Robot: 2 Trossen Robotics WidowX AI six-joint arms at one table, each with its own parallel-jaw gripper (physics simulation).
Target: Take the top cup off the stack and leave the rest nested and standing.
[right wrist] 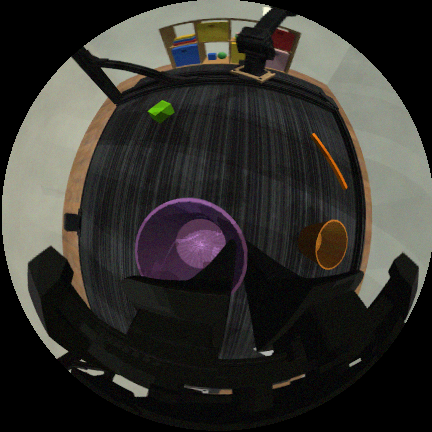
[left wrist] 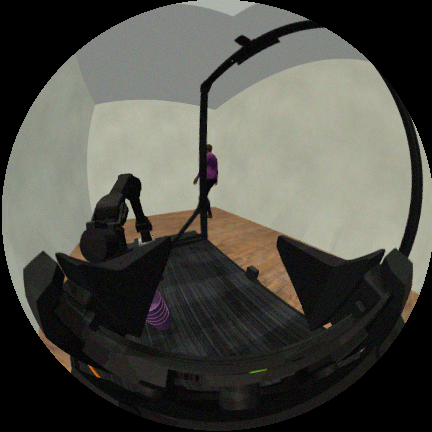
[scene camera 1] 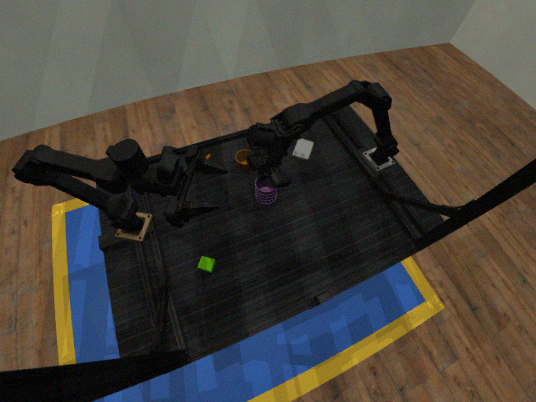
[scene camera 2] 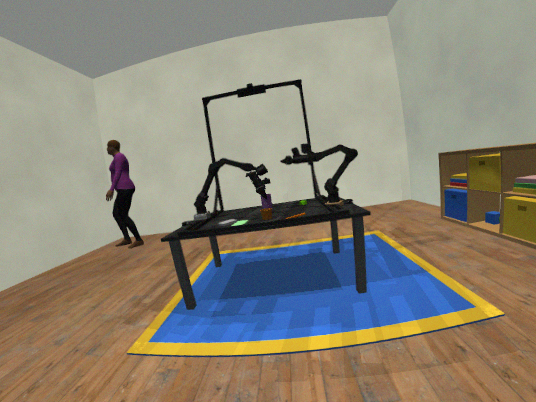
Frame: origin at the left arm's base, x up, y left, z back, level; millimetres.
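Seen in the pictures: left gripper, fingertip midpoint: (left wrist: 224, 241) (scene camera 1: 223, 188) (scene camera 2: 283, 161); right gripper, fingertip midpoint: (right wrist: 237, 244) (scene camera 1: 260, 180) (scene camera 2: 266, 198); left arm's base at its link origin: (right wrist: 253, 70) (scene camera 1: 133, 225) (scene camera 2: 334, 201); right arm's base at its link origin: (left wrist: 146, 239) (scene camera 1: 378, 157) (scene camera 2: 201, 213).
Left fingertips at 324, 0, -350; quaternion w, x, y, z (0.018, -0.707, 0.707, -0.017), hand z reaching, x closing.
Note:
Offsets run from my left fingertips to a thing's top centre, as dx, dy, dz. Level surfaces: height alone.
A stack of nested purple cups @[-218, +174, -80] (scene camera 1: 265, 194) (scene camera 2: 266, 201) (left wrist: 158, 312) (right wrist: 185, 241) stands upright near the middle of the black table @[dx -353] (scene camera 1: 314, 239). My right gripper (scene camera 1: 270, 178) (scene camera 2: 262, 191) (right wrist: 237, 244) comes down on the stack from above. It is shut on the rim of the top purple cup, with one finger inside the cup and one outside. My left gripper (scene camera 1: 220, 189) (scene camera 2: 284, 160) (left wrist: 224, 241) is open and empty. It hovers level, above the table and well to the left of the stack in scene camera 1.
An orange cup @[-292, +331, +23] (scene camera 1: 242, 159) (right wrist: 326, 243) stands just behind the stack. An orange stick @[-343, +294, +204] (right wrist: 328, 160) (scene camera 2: 295, 215), a green cube @[-325, -87, +70] (scene camera 1: 206, 263) (right wrist: 160, 111) and a white card @[-338, +461, -208] (scene camera 1: 302, 148) lie on the table. A person (scene camera 2: 120, 191) stands by the wall.

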